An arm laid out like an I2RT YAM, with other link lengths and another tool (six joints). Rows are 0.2 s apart.
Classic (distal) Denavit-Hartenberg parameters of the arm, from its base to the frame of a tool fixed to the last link. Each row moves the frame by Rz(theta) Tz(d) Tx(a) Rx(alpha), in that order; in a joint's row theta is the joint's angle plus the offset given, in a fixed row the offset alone. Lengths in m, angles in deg.
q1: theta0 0  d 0.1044  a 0.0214  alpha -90
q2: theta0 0  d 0  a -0.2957  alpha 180
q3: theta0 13.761  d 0  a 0.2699  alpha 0
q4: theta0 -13.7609  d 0.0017  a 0.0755  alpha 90
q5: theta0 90  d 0.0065  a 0  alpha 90
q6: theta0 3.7  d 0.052  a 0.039  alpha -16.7
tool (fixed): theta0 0  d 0.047  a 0  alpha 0
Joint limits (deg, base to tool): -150..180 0..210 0..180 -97..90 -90..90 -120..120
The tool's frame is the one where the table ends.
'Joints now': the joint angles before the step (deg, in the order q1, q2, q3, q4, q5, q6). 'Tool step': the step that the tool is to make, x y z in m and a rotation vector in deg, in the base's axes. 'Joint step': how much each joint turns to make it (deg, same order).
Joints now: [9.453, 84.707, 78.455, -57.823, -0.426, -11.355]
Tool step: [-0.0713, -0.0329, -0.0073, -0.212, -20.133, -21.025]
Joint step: [-0.120, -21.833, -23.000, 19.352, 14.871, 15.111]
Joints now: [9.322, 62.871, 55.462, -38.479, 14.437, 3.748]
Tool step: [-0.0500, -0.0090, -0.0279, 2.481, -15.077, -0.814]
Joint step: [-0.006, -19.739, -18.882, 14.290, 0.628, 0.522]
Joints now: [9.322, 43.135, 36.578, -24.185, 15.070, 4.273]
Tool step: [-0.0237, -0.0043, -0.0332, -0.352, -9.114, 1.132]
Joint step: [-0.029, -13.127, -13.592, 9.975, -0.246, -2.219]
